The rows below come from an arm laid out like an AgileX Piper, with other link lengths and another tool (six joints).
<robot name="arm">
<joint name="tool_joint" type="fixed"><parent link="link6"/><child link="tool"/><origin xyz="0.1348 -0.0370 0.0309" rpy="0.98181 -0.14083 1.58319"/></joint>
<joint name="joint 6" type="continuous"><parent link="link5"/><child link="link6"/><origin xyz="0.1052 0.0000 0.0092" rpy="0.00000 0.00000 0.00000"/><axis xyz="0.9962 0 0.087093"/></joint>
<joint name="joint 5" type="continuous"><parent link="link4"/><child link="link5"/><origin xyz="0.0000 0.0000 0.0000" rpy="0.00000 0.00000 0.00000"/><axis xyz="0 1 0"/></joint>
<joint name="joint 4" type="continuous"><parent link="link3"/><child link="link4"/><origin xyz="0.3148 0.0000 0.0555" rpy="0.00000 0.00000 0.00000"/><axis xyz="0.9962 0 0.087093"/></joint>
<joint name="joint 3" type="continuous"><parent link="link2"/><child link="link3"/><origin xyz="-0.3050 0.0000 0.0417" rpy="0.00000 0.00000 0.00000"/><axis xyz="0 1 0"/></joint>
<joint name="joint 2" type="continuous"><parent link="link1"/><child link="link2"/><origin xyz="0.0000 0.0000 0.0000" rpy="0.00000 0.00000 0.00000"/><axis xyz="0 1 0"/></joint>
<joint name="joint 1" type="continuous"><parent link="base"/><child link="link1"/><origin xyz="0.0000 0.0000 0.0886" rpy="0.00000 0.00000 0.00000"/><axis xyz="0 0 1"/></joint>
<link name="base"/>
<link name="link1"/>
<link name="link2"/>
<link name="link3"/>
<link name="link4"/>
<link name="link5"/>
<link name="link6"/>
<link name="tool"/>
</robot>
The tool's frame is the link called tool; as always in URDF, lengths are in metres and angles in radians. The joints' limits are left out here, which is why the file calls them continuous.
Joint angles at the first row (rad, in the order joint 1, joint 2, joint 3, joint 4, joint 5, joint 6):
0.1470 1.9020 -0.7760 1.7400 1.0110 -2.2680
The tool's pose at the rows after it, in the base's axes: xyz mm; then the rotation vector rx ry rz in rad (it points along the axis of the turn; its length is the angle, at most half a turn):
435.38, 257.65, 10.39, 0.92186, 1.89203, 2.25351
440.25, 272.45, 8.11, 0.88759, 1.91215, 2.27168
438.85, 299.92, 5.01, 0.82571, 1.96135, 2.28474
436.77, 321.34, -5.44, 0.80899, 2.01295, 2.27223
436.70, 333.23, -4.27, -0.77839, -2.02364, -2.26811
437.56, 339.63, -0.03, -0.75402, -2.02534, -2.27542
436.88, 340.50, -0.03, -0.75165, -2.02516, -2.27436
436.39, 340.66, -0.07, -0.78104, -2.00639, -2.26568
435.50, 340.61, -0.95, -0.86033, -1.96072, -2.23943
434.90, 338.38, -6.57, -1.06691, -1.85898, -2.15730
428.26, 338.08, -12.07, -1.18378, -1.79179, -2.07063
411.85, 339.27, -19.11, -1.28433, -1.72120, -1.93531
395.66, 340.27, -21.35, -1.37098, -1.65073, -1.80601
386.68, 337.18, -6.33, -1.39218, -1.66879, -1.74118
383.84, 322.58, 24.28, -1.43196, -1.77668, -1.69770
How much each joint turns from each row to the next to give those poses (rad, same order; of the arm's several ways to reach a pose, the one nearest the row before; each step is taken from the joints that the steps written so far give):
0.0050 0.0480 -0.0450 0.0030 0.0090 0.0000
0.0290 0.0350 -0.0450 0.0000 0.0000 0.0000
0.0610 0.0320 -0.0490 0.0010 -0.0190 0.0000
0.0520 0.0340 -0.0400 -0.0010 -0.0330 0.0160
0.0260 0.0080 -0.0230 0.0000 -0.0130 0.0050
0.0120 0.0000 -0.0140 0.0000 -0.0030 0.0010
0.0020 0.0000 0.0000 0.0000 0.0000 0.0000
0.0000 0.0000 0.0000 0.0000 0.0050 0.0240
0.0000 0.0000 0.0000 0.0000 0.0090 0.0640
0.0000 0.0000 0.0000 0.0000 0.0040 0.1650
0.0000 0.0000 0.0000 -0.0270 0.0120 0.1270
0.0000 0.0000 0.0000 -0.0640 0.0330 0.1610
0.0000 -0.0060 0.0000 -0.0560 0.0380 0.1540
0.0000 -0.0590 0.0000 -0.0820 0.0000 0.1220
0.0000 -0.1310 -0.0020 -0.1550 -0.0540 0.1880

